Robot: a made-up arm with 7 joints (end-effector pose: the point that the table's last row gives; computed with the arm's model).
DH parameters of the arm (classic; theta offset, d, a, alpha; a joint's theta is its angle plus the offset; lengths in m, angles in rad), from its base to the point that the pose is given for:
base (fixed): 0 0 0 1.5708
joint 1: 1.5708 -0.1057 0 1.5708
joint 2: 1.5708 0 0 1.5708
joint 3: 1.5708 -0.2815 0 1.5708
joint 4: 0 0 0 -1.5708
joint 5: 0 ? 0 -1.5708
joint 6: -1.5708 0 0 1.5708
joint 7: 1.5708 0 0 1.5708
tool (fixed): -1.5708 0 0 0
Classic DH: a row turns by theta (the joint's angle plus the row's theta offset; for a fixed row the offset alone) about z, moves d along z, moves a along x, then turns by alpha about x.
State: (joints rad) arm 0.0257 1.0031 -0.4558 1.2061 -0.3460 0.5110 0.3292
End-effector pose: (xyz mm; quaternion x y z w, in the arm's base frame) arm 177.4 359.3 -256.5 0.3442 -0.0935 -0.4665 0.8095
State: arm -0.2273 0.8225 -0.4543 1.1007 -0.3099 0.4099 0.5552
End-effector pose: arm 88.5 325.4 -341.4 0.0908 0.0316 -0.4819 0.8710
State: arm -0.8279 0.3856 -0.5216 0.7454 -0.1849 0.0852 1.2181
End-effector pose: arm -232.3 204.1 -375.9 -0.5521 0.3280 -0.2562 0.7225
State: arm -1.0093 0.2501 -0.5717 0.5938 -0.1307 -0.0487 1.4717
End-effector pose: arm -331.2 157.4 -321.5 -0.7146 0.3748 -0.1152 0.5793
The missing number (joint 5, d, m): -0.2036
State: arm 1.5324 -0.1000 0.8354 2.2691 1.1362 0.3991 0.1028
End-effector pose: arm 165.3 205.7 98.3 0.3951 0.8659 -0.0600 0.3008
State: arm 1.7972 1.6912 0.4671 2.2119 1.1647 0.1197 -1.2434
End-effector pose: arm -122.5 255.4 121.3 -0.1079 0.8219 -0.3249 0.4553
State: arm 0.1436 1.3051 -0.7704 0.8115 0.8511 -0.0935 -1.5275
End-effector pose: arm 134.9 485.6 -192.6 0.8416 -0.3363 0.1457 0.3967
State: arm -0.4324 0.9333 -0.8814 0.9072 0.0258 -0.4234 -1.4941
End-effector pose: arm -50.5 359.0 -352.9 0.5314 -0.5031 -0.2779 0.6223
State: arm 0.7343 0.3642 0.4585 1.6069 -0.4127 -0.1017 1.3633
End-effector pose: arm 285.6 287.5 -44.1 0.1415 -0.6771 -0.5049 0.5164
